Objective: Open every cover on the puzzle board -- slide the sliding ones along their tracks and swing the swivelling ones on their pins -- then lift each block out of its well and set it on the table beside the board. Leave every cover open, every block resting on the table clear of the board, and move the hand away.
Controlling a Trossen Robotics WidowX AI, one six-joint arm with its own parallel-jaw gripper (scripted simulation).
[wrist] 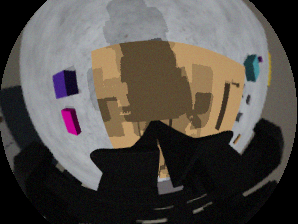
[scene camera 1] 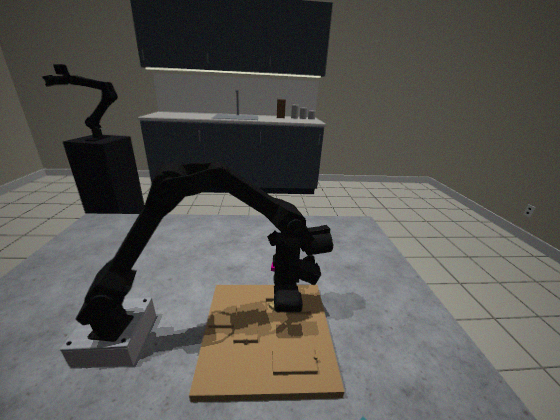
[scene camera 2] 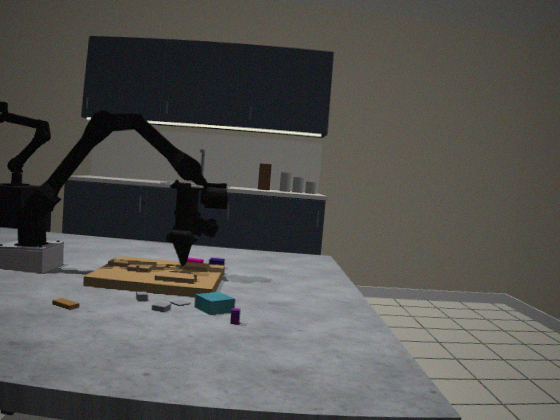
In view: my gripper (scene camera 1: pixel 284 303), a tan puzzle board (scene camera 1: pixel 225 372) and a teal block (scene camera 2: pixel 211 303).
My gripper also shows in the wrist view (wrist: pixel 154 122) and in scene camera 2 (scene camera 2: pixel 183 265). The tan puzzle board also shows in the wrist view (wrist: pixel 204 73) and in scene camera 2 (scene camera 2: pixel 112 277).
